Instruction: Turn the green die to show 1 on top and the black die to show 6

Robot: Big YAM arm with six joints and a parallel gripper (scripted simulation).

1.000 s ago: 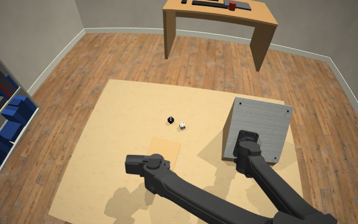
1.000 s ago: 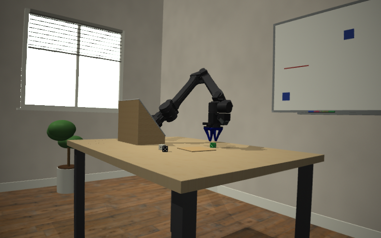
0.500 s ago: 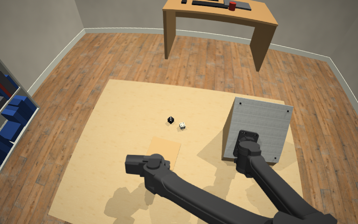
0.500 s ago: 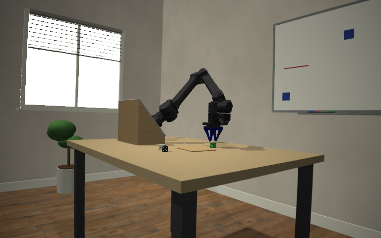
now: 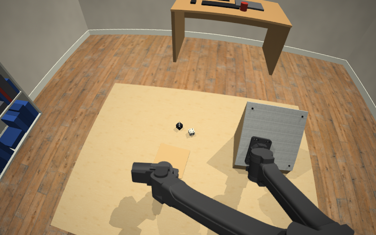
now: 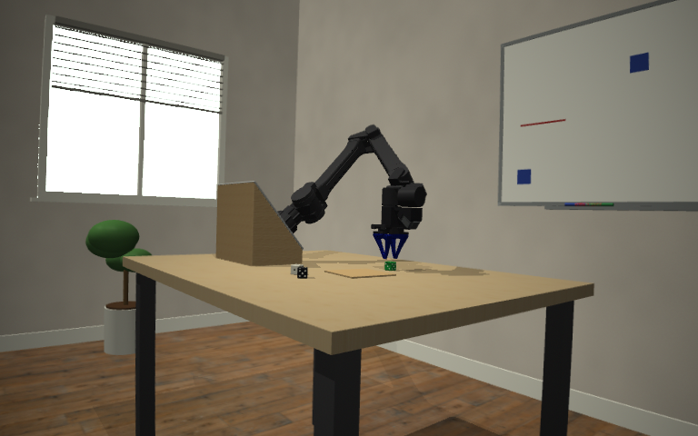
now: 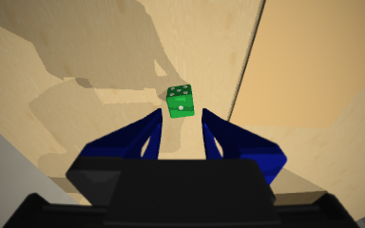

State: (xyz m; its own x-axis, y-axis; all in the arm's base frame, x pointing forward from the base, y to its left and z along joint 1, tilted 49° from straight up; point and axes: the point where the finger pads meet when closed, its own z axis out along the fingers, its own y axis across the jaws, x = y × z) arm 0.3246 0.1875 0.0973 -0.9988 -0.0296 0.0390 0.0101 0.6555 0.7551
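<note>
Right now my hand is 30 mm above the green die. Also, from my hand: black die: 310 mm to the right, 30 mm below, 30 mm ahead; then tan mat: 130 mm to the right, 40 mm below, 30 mm ahead; then white die: 290 mm to the right, 30 mm below, 30 mm behind.
</note>
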